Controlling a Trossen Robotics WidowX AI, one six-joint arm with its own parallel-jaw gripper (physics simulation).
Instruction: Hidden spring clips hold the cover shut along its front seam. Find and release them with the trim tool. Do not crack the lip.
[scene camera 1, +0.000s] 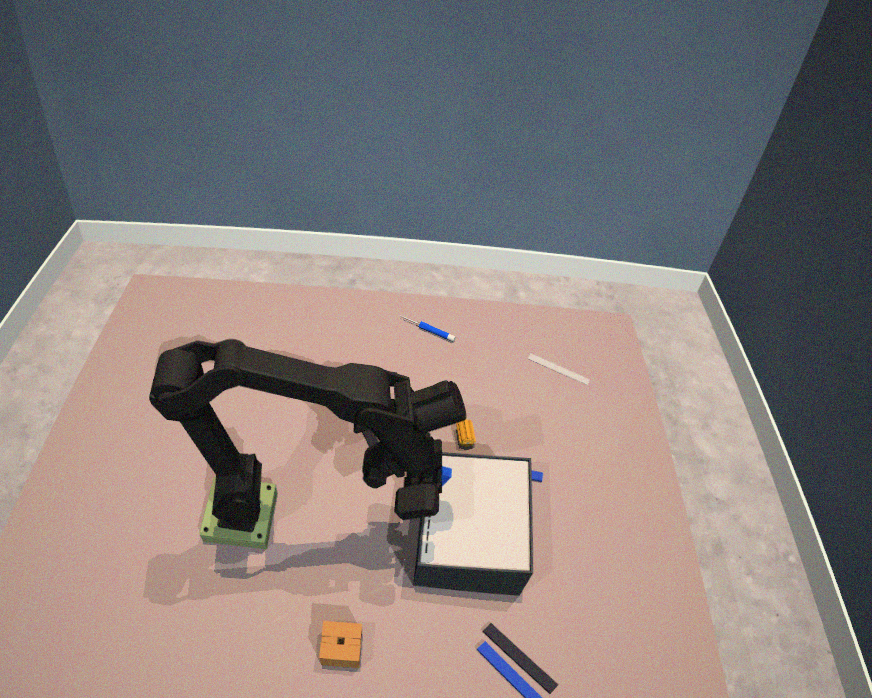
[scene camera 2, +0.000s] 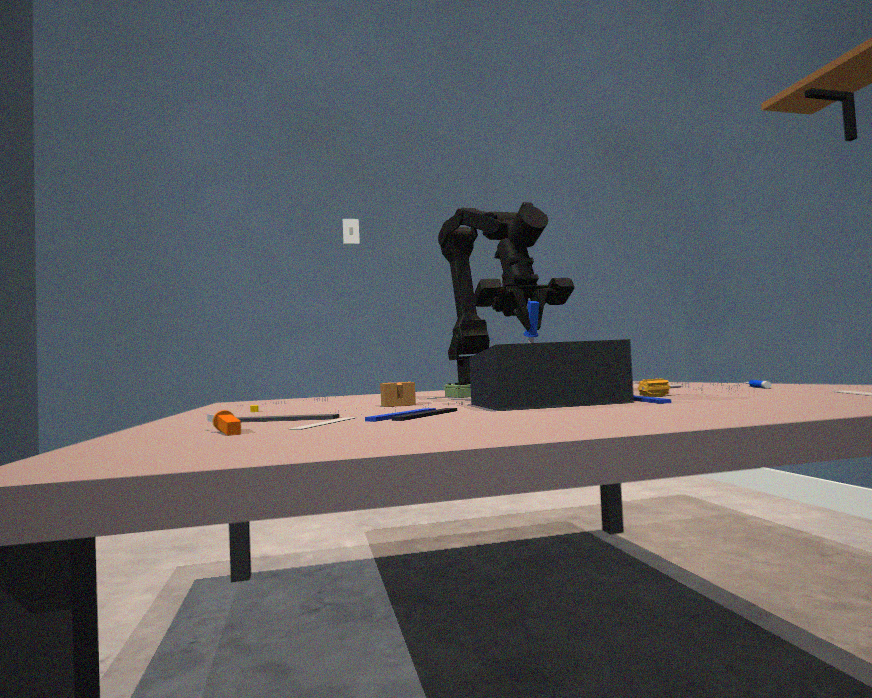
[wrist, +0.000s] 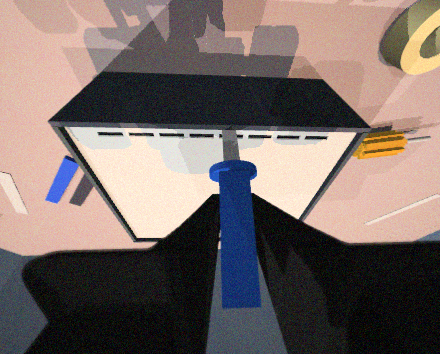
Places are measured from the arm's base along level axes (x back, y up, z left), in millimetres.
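Where they show: gripper, fingertip midpoint: (scene camera 1: 439, 487) (scene camera 2: 533, 329) (wrist: 232, 200); arm's base, origin of the base link: (scene camera 1: 239, 513).
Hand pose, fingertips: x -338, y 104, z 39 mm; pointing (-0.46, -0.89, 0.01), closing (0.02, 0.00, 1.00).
Each offset is from my fingertips to the centre of the thing. "*": to the spot under its first point.
The trim tool {dx +11, dy +1, dz +0 mm} (wrist: 237, 235) (scene camera 2: 533, 317) has a blue handle with a round collar and a flat grey blade. My gripper (wrist: 232, 200) (scene camera 2: 533, 323) is shut on its handle. In the wrist view the blade reaches over the slotted edge, its tip at the front seam, covering part of one slot near the middle. Whether the tip touches is hard to tell. The cream cover {* dx -79, dy -44, dz -16 mm} (scene camera 1: 483, 513) (wrist: 145, 200) lies in the dark box {dx -70, dy -84, dz -11 mm} (scene camera 1: 472, 580) (scene camera 2: 552, 374) (wrist: 210, 100), with a row of dark slots along its seam edge. The cover looks flat. No clips show.
An orange block {dx +129, dy -112, dz -243 mm} (scene camera 1: 340, 644) (scene camera 2: 397, 393), a blue strip {dx -146, dy -131, dz -270 mm} (scene camera 1: 509, 671) and a black strip {dx -157, dy -132, dz -235 mm} (scene camera 1: 520, 657) lie near the box. A yellow-orange handled tool {dx -52, dy -118, dz +222 mm} (scene camera 1: 465, 433) (wrist: 382, 144) lies beside it. A blue screwdriver {dx +40, dy -127, dz +501 mm} (scene camera 1: 434, 331) and a white strip {dx -268, dy -134, dz +419 mm} (scene camera 1: 558, 369) lie farther back. A ring-shaped object {dx +58, dy -122, dz +168 mm} (wrist: 412, 60) shows in the wrist view.
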